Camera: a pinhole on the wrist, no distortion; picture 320 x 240 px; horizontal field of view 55.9 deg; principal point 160.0 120.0 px. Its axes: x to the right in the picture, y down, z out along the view. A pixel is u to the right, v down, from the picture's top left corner.
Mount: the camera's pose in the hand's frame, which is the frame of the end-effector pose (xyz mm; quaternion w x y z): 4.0 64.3 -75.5 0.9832 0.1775 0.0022 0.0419
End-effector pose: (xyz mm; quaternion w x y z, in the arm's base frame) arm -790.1 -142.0 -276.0 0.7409 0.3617 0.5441 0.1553
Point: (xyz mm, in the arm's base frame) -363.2 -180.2 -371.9
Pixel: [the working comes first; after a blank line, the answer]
In the camera's frame: 189.1 65.0 472.8

281 161
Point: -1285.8 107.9 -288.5
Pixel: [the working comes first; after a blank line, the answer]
In the camera's frame: -21.1 -146.8 -450.3

behind the camera
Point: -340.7 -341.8 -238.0
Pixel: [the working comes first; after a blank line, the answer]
In the camera's frame: 4.1 102.4 567.2

162 174
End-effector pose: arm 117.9 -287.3 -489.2 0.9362 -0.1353 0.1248 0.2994
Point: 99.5 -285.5 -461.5
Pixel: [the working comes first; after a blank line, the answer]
In the camera's frame: -29.9 -16.4 112.2

80 76
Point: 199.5 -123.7 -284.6
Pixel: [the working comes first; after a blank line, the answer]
In the camera's frame: 83.7 89.7 320.3

239 204
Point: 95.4 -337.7 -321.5
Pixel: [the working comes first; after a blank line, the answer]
In the camera's frame: -108.5 -30.1 238.6

23 82
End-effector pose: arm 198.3 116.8 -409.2 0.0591 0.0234 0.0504 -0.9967
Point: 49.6 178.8 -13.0
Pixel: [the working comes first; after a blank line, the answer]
In the camera's frame: 104.9 -15.7 505.1

223 111
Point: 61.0 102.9 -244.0
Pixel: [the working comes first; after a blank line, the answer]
In the camera's frame: 120.3 -1.7 262.6

298 118
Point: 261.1 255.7 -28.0
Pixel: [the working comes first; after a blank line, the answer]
In the camera's frame: -116.6 -54.7 488.6

88 86
